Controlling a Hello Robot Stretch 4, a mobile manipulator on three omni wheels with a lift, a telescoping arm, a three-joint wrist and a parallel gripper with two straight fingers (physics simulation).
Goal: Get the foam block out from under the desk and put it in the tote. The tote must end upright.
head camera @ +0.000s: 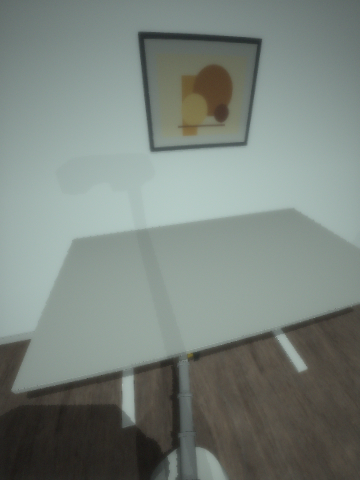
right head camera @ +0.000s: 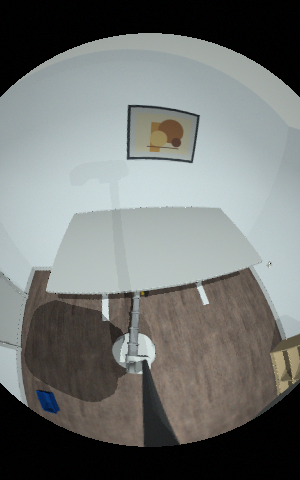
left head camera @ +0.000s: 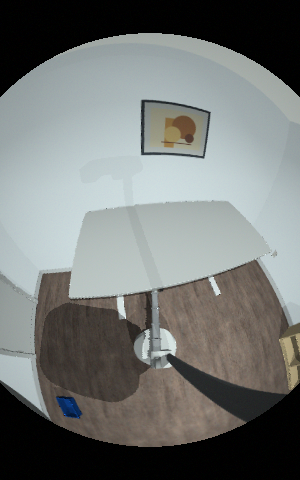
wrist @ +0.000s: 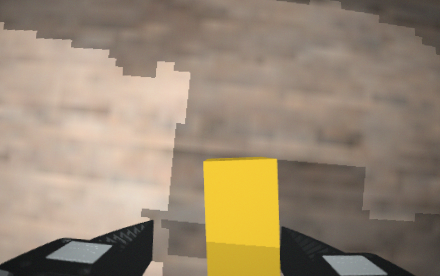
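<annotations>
On a desk (right head camera: 121, 250) and (head camera: 161, 288) are the same spot. On a framed picture (right head camera: 153, 132) and (head camera: 186, 99) are likewise the same spot.
</annotations>
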